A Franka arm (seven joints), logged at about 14 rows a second.
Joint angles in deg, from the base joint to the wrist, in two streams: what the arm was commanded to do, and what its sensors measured. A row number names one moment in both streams.
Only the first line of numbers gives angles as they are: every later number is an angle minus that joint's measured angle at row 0.
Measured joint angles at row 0:
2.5, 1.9, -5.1, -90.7, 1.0, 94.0, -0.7
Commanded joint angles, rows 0 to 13:
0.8, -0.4, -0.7, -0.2, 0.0, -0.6, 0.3
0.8, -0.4, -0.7, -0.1, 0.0, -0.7, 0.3
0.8, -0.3, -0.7, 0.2, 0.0, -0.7, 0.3
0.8, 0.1, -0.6, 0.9, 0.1, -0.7, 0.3
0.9, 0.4, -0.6, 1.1, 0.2, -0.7, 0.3
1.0, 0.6, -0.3, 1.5, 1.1, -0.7, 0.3
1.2, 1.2, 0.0, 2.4, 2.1, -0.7, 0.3
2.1, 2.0, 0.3, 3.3, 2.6, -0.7, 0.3
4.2, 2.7, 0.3, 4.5, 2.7, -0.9, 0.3
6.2, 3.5, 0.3, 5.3, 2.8, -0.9, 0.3
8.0, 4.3, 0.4, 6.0, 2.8, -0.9, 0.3
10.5, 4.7, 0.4, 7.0, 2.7, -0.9, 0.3
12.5, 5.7, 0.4, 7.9, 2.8, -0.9, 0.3
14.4, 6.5, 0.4, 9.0, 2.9, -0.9, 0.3
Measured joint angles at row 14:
11.0, 3.7, 0.9, 4.7, 2.2, 0.1, 0.0
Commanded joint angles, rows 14 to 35:
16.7, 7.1, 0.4, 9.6, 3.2, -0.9, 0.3
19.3, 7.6, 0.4, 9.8, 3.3, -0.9, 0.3
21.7, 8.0, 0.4, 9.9, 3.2, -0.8, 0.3
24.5, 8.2, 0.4, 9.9, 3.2, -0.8, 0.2
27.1, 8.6, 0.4, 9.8, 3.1, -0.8, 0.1
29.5, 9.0, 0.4, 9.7, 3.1, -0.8, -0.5
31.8, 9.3, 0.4, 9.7, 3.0, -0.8, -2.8
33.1, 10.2, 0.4, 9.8, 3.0, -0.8, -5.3
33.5, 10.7, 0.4, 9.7, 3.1, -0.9, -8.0
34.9, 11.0, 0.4, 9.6, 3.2, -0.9, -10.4
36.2, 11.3, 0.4, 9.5, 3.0, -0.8, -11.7
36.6, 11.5, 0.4, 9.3, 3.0, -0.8, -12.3
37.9, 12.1, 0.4, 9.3, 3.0, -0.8, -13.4
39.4, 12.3, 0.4, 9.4, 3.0, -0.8, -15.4
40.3, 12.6, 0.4, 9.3, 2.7, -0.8, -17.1
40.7, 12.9, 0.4, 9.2, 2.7, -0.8, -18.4
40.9, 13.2, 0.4, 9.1, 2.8, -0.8, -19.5
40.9, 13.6, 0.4, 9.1, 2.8, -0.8, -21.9
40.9, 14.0, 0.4, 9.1, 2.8, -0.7, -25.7
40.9, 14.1, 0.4, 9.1, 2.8, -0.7, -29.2
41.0, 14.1, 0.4, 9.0, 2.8, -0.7, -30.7
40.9, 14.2, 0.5, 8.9, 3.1, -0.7, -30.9
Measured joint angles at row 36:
40.7, 13.5, 0.9, 7.7, 2.5, 0.0, -27.3
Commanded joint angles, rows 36 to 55:
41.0, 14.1, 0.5, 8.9, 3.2, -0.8, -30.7
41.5, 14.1, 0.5, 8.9, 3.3, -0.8, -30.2
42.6, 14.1, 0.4, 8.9, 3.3, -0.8, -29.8
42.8, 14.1, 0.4, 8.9, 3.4, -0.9, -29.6
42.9, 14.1, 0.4, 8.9, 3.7, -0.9, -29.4
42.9, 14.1, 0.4, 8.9, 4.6, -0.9, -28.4
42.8, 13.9, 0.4, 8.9, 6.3, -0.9, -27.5
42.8, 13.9, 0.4, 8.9, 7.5, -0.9, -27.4
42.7, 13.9, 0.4, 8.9, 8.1, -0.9, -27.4
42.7, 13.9, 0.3, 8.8, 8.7, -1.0, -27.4
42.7, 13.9, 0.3, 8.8, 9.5, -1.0, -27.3
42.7, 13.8, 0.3, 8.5, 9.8, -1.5, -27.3
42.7, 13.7, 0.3, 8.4, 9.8, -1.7, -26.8
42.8, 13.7, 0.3, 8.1, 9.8, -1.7, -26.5
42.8, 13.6, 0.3, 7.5, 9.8, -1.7, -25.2
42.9, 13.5, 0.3, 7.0, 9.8, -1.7, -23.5
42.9, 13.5, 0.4, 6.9, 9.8, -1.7, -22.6
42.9, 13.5, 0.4, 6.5, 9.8, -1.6, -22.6
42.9, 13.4, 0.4, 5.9, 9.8, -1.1, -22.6
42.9, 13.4, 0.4, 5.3, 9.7, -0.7, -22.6
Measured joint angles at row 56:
42.5, 13.7, 0.8, 6.5, 8.3, -1.1, -24.0
